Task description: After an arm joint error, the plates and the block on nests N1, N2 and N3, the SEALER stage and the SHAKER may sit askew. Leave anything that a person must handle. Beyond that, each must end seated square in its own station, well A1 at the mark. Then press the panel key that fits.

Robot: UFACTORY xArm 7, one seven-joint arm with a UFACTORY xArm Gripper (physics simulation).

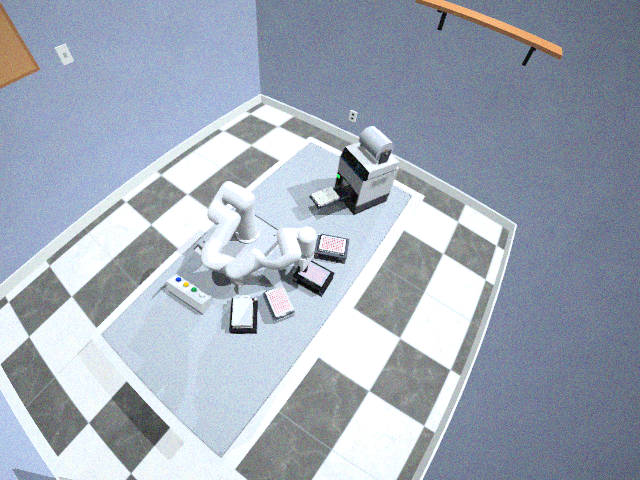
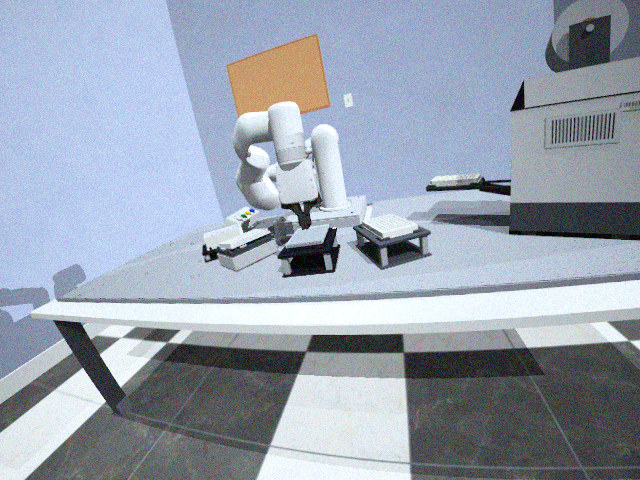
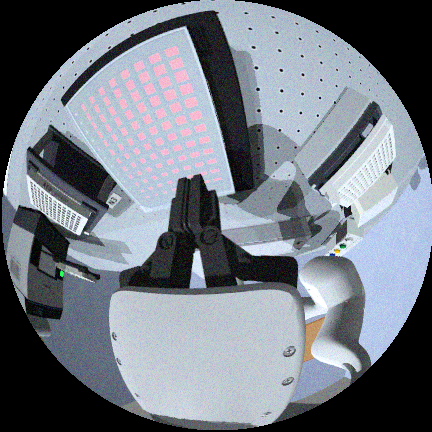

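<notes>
My gripper (image 1: 303, 268) (image 2: 306, 226) (image 3: 195, 188) is shut and empty, its tips over or at the near edge of the pink-welled plate (image 1: 314, 274) (image 2: 310, 237) (image 3: 145, 112); contact is unclear. That plate lies on the middle black nest (image 2: 310, 252) (image 3: 227, 95), with a wide dark strip along one side. Another plate (image 1: 332, 243) (image 2: 390, 225) (image 3: 57, 207) lies on the nest marked N3. The shaker (image 2: 249, 257) (image 3: 327, 127) bears a red-welled plate (image 1: 279, 302) (image 3: 367, 162). A white block or covered plate (image 1: 242, 311) (image 2: 222, 236) lies on the far nest. Small tilts cannot be told.
The sealer (image 1: 379, 183) (image 2: 573, 173) (image 3: 47, 270) has its stage out, bearing a pale plate (image 1: 325, 196) (image 2: 456, 179). The key panel (image 1: 188, 293) (image 3: 345, 248), with blue, yellow, green and white keys, stands near the arm base. Nests and shaker stand close together.
</notes>
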